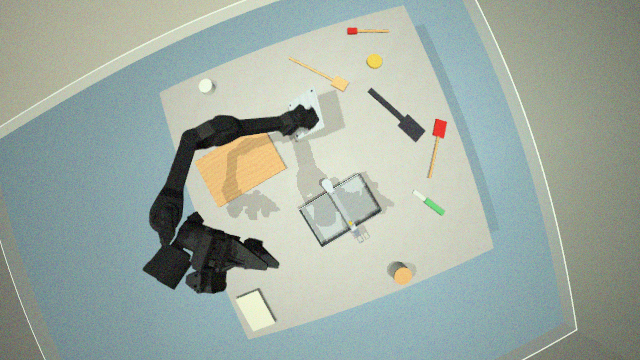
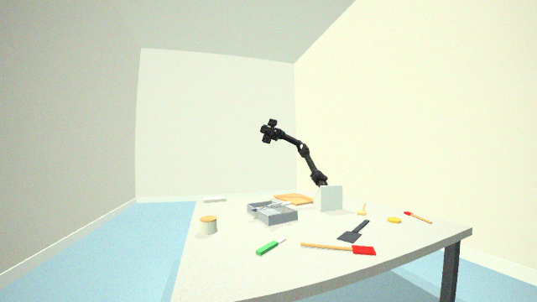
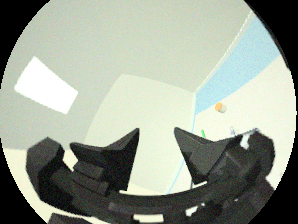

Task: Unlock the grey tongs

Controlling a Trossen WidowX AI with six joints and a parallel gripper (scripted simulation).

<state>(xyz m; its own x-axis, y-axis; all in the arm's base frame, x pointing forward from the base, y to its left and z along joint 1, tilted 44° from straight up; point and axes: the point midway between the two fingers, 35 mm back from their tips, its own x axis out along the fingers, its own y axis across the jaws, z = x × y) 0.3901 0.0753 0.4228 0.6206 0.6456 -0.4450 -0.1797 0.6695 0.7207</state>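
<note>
Now: the grey roasting tin 550 mm below my gripper tip, 170 mm to the left of it and 50 mm ahead of it. Round my gripper tip: cream block: 560 mm below, 390 mm to the right, 320 mm ahead; then cork-lidded jar: 540 mm below, 430 mm ahead, 290 mm to the left; then wooden board: 570 mm below, 320 mm behind, 160 mm to the right.
</note>
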